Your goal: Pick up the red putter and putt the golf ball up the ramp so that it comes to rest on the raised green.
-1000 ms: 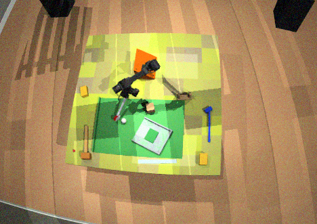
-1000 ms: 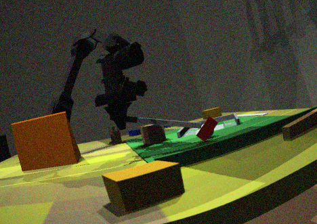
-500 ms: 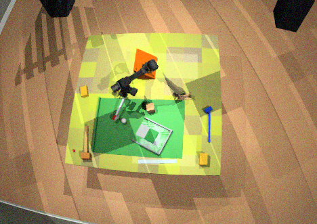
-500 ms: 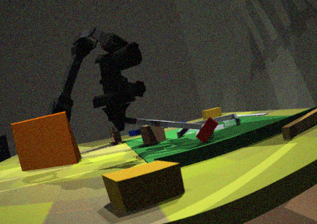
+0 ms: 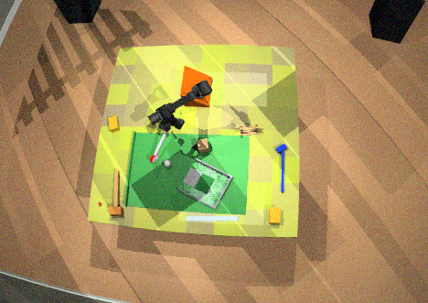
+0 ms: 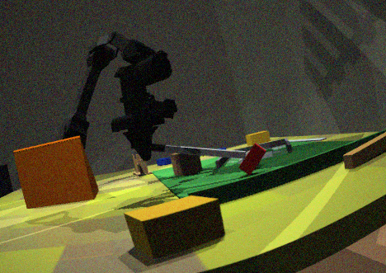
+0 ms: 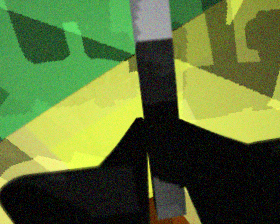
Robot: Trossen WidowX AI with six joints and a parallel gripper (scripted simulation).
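Right now my gripper tip is 210 mm to the right of the brown cube, 100 mm short of it and 40 mm above it. Also, from my gripper tip: green turf: 260 mm ahead, 130 mm to the left, 70 mm below; then white golf ball: 230 mm ahead, 50 mm below, 10 mm to the left; then red putter: 110 mm ahead, 40 mm to the right, 10 mm below.
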